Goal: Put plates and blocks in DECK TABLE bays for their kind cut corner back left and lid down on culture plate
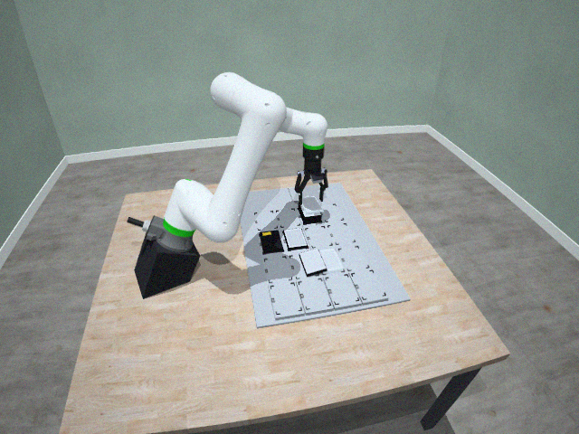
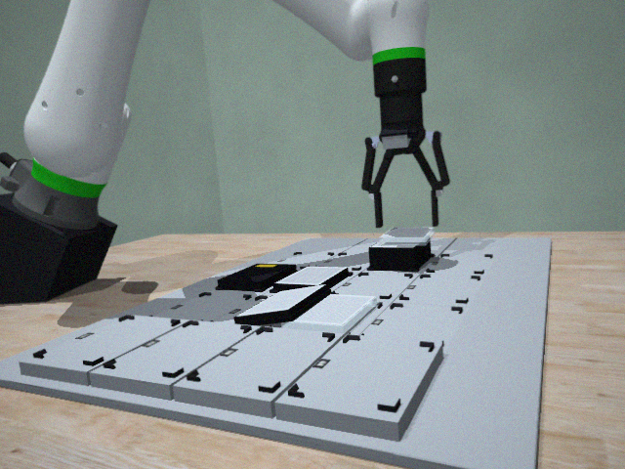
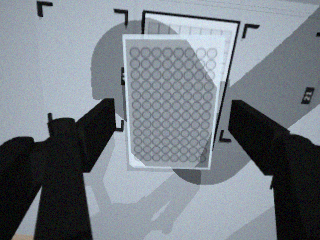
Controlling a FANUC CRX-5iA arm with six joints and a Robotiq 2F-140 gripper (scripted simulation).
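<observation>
My hand is 70 mm above the black deep-well block, 20 mm to the left of it and 10 mm past it. The rest, counted from my hand: flat white plate 340 mm to the right, 80 mm below, 40 mm ahead; then black culture plate lid 210 mm to the right, 190 mm behind, 80 mm below.
</observation>
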